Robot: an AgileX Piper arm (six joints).
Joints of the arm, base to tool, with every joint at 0 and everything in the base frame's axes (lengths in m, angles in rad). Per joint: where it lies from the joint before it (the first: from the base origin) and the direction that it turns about. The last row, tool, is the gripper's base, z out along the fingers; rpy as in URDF.
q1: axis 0 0 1 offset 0 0 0.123
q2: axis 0 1 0 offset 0 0 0
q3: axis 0 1 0 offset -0.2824 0 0.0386
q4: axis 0.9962 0 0.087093 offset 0.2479 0 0.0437
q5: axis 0 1 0 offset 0 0 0
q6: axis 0.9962 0 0.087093 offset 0.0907 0 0.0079
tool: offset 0 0 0 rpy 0 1.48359 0
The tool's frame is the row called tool.
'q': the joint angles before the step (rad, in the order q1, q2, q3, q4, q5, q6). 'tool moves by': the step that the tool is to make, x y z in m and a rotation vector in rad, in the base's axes. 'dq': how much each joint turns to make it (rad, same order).
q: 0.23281, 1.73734, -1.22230, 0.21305, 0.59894, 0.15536
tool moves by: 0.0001, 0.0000, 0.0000, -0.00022, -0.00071, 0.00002
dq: 0.00002, 0.00019, -0.00015, -0.00035, -0.00070, 0.00001
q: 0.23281, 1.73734, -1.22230, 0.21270, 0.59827, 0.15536
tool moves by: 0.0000, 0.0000, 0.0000, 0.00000, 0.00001, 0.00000
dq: 0.00000, 0.00000, 0.00000, 0.00000, 0.00001, 0.00000
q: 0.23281, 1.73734, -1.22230, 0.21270, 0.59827, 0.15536
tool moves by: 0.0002, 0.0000, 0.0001, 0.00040, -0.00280, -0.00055
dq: 0.00000, -0.00005, 0.00021, 0.00004, -0.00303, -0.00006
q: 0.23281, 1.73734, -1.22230, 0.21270, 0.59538, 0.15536
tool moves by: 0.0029, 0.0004, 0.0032, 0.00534, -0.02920, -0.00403
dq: 0.00011, 0.00000, -0.00743, 0.00089, -0.02265, -0.00072
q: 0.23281, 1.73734, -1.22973, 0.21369, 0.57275, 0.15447
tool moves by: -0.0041, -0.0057, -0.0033, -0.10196, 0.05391, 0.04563
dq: -0.00007, 0.00206, -0.00694, -0.10706, 0.08083, 0.01117
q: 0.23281, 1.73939, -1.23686, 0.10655, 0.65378, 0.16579
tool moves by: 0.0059, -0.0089, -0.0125, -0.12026, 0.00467, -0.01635
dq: 0.00000, 0.03378, -0.00010, -0.18139, -0.00236, 0.10435
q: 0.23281, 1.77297, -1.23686, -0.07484, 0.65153, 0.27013
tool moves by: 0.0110, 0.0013, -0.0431, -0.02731, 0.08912, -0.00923
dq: -0.00123, 0.11687, -0.00026, -0.01736, -0.02269, 0.01988
